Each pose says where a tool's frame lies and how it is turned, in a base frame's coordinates. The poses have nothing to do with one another.
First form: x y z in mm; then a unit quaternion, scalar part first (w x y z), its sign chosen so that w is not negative.
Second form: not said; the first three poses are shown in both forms.
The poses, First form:
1: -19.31 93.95 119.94 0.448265 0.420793 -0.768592 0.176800
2: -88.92 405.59 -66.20 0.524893 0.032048 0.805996 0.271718
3: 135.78 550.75 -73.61 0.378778 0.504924 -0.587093 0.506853
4: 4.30 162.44 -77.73 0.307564 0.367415 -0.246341 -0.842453
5: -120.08 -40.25 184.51 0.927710 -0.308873 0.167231 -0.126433
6: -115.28 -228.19 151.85 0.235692 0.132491 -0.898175 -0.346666
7: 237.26 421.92 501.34 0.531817 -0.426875 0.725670 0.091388
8: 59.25 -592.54 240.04 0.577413 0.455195 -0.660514 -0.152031
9: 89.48 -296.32 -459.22 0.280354 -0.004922 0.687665 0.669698
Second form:
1: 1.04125 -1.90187 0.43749 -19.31 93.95 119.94
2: 0.07667 1.92834 0.65008 -88.92 405.59 -66.20
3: 1.29009 -1.50004 1.29502 135.78 550.75 -73.61
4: 0.97163 -0.65145 -2.22788 4.30 162.44 -77.73
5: -0.63308 0.34276 -0.25914 -120.08 -40.25 184.51
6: 0.36342 -2.46370 -0.95091 -115.28 -228.19 151.85
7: -1.01827 1.73102 0.21800 237.26 421.92 501.34
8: 1.06515 -1.54559 -0.35575 59.25 -592.54 240.04
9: -0.01319 1.84347 1.79531 89.48 -296.32 -459.22
